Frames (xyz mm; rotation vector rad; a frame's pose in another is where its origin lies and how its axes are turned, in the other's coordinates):
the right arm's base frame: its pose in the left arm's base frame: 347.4 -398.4 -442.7 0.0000 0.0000 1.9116
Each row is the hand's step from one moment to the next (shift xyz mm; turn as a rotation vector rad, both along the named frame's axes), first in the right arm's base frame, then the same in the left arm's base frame.
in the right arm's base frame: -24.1 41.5 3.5 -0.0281 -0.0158 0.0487
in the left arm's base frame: -31.1 -36.6 3.5 0.0243 -0.0212 0.0487
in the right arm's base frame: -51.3 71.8 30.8 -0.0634 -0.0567 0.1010
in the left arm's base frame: -50.5 -72.3 30.8 0.0746 -0.0408 0.1010
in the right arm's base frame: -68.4 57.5 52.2 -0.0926 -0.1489 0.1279
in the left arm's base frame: -31.3 -83.7 52.2 0.1713 -0.0375 0.1279
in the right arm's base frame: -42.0 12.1 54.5 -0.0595 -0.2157 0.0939
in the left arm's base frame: 2.6 -43.6 54.5 0.2232 0.0160 0.0939
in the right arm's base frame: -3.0 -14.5 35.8 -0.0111 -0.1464 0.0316
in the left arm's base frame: 14.7 2.0 35.8 0.1417 0.0385 0.0316
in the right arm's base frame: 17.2 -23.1 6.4 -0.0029 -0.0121 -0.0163
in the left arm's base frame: 16.0 23.9 6.4 0.0124 0.0013 -0.0163
